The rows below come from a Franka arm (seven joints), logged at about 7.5 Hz.
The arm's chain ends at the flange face. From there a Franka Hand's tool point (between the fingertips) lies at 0.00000 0.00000 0.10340 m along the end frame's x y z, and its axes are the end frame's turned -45 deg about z.
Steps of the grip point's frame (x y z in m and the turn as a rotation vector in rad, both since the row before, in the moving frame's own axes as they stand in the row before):
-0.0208, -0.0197, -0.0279, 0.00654, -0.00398, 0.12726
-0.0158, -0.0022, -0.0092, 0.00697, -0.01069, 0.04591
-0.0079, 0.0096, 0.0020, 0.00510, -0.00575, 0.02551
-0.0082, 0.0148, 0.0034, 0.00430, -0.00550, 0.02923
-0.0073, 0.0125, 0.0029, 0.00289, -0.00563, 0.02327
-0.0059, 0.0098, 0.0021, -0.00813, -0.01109, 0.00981
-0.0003, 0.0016, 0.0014, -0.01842, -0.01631, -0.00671
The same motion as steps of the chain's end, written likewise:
-0.0279, 0.0010, -0.0279, 0.00181, -0.00744, 0.12726
-0.0114, 0.0094, -0.0092, -0.00263, -0.01249, 0.04591
0.0020, 0.0123, 0.0020, -0.00046, -0.00767, 0.02551
0.0054, 0.0162, 0.0034, -0.00085, -0.00693, 0.02923
0.0043, 0.0138, 0.0029, -0.00194, -0.00602, 0.02327
0.0030, 0.0097, 0.0021, -0.01359, -0.00209, 0.00981
0.0008, -0.0012, 0.0014, -0.02456, 0.00149, -0.00671

